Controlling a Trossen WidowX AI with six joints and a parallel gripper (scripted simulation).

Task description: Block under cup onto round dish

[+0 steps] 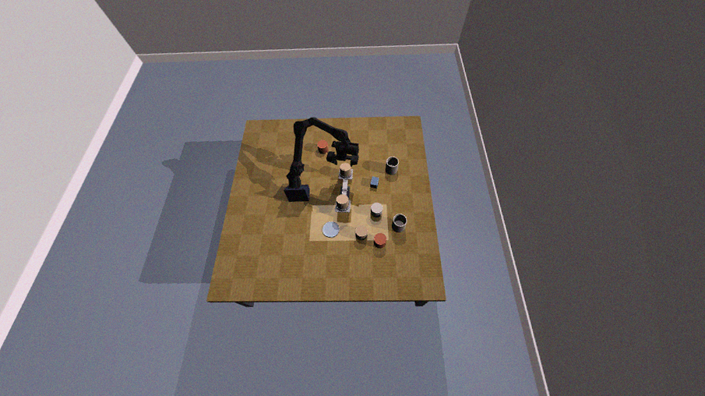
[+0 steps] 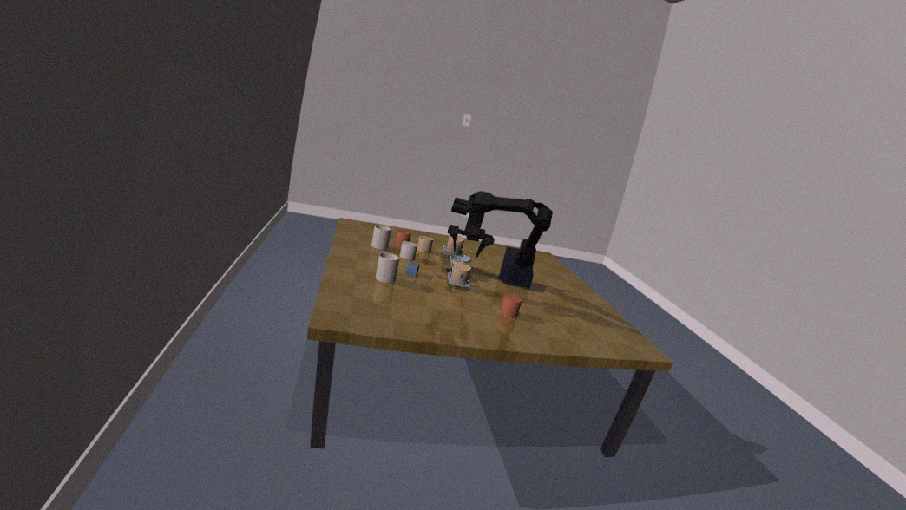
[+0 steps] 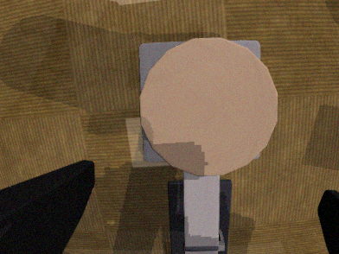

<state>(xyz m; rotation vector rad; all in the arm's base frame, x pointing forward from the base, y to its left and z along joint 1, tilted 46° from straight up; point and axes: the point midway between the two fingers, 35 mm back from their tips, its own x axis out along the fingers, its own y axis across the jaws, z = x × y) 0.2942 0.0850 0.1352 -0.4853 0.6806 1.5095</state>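
Now: gripper tip 3 cm to the right of the tan cup and 7 cm above it. Round my gripper tip: blue block (19 cm ahead, 4 cm to the right, 11 cm below); then grey block (1 cm to the left, 9 cm below); then small balance (1 cm ahead, 12 cm to the right, 10 cm below).
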